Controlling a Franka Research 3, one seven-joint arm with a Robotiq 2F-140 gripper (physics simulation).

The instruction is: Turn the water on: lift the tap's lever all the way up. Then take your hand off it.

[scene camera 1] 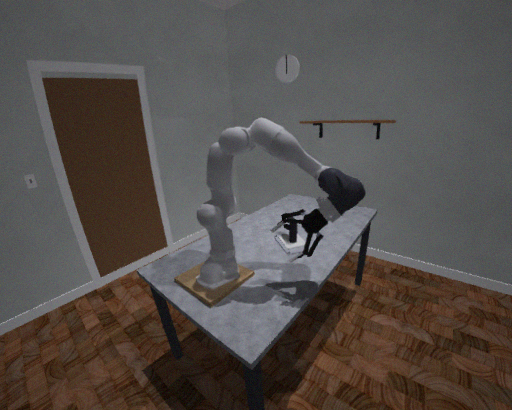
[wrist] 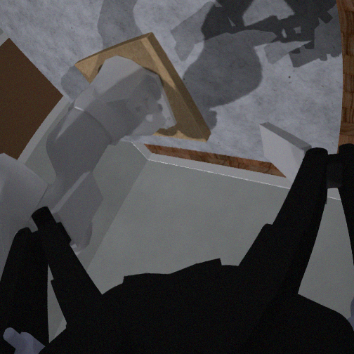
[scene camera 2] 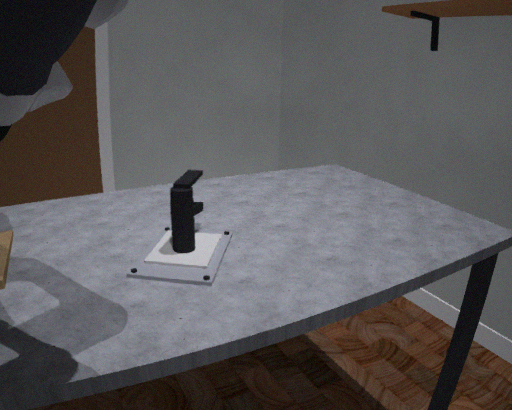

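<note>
The black tap (scene camera 1: 293,233) (scene camera 2: 183,220) stands upright on a white and grey base plate (scene camera 2: 170,275) on the table. Its flat lever (scene camera 2: 190,178) lies across the top, over the short spout (scene camera 2: 199,207); it looks near level, but its exact angle is hard to tell. My gripper (scene camera 1: 287,242) (wrist: 176,162) is open with its fingers wide apart and nothing between them. It overlaps the tap in scene camera 1, but in scene camera 2 the arm is up at the left, apart from the tap. The tap does not show in the wrist view.
The grey table (scene camera 1: 240,330) (scene camera 2: 325,260) carries the arm's wooden mounting board (scene camera 1: 212,297) (wrist: 187,107) at one end. A wall shelf (scene camera 1: 347,121) (scene camera 2: 450,8) hangs beyond the table. A brown door (scene camera 1: 105,170) is in the wall at the left in scene camera 1.
</note>
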